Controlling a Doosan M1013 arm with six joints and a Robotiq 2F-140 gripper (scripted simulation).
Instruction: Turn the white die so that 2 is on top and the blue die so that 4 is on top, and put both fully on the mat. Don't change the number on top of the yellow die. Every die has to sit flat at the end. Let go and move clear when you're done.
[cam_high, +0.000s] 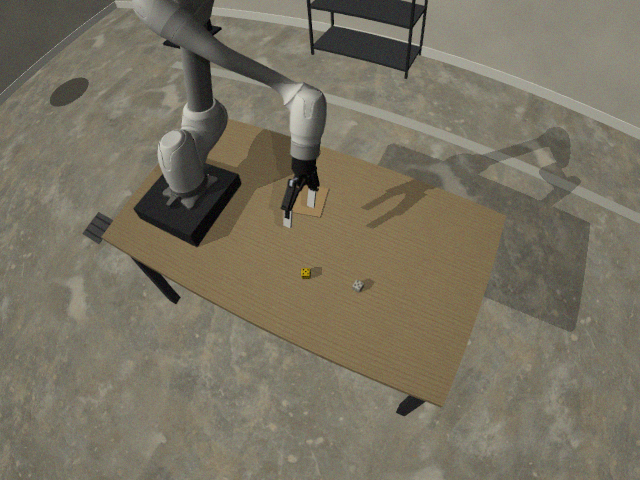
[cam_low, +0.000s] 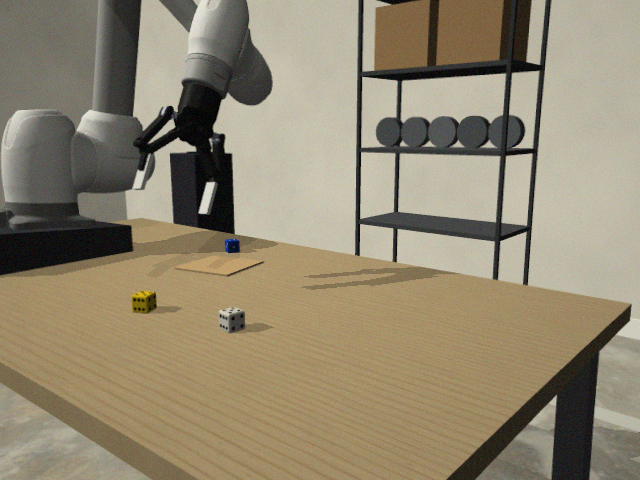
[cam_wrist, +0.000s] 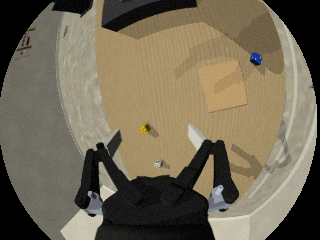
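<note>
The white die is 26 cm ahead of my hand, 7 cm to the right of it and 16 cm below it. Round my hand: blue die: 19 cm behind, 27 cm to the left, 16 cm below; mat: 9 cm behind, 16 cm to the left, 17 cm below; yellow die: 8 cm ahead, 12 cm to the right, 16 cm below.
</note>
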